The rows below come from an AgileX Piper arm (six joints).
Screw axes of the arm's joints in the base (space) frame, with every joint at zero. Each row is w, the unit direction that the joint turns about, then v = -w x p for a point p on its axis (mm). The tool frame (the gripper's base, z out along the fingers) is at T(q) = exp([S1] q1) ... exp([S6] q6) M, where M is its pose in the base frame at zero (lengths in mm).
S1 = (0, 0, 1, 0.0, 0.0, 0.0)
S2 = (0, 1, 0, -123.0, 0.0, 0.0)
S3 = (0, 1, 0, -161.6, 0.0, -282.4)
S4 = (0.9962, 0, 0.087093, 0.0, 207.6, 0.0)
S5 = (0, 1, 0, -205.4, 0.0, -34.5)
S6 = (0.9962, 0, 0.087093, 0.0, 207.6, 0.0)
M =
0.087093 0 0.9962 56.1
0 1 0 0.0
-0.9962 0 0.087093 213.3
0 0 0 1
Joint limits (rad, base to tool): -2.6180..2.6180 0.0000..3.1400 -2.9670..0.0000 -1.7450..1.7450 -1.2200..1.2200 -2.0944..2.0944
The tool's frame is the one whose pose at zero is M.
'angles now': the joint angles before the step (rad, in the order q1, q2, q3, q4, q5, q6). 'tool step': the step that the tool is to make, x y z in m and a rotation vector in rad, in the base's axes. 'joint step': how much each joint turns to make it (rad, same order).
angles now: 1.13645 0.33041 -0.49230 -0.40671 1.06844 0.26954
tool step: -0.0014 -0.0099 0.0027 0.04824 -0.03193 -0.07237
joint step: -0.07346 -0.04984 -0.00012 -0.00625 -0.00800 0.00047
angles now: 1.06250 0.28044 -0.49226 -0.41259 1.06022 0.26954
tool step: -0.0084 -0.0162 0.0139 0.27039 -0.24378 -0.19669
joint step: -0.30046 -0.15469 0.03205 0.00963 -0.26134 0.00044
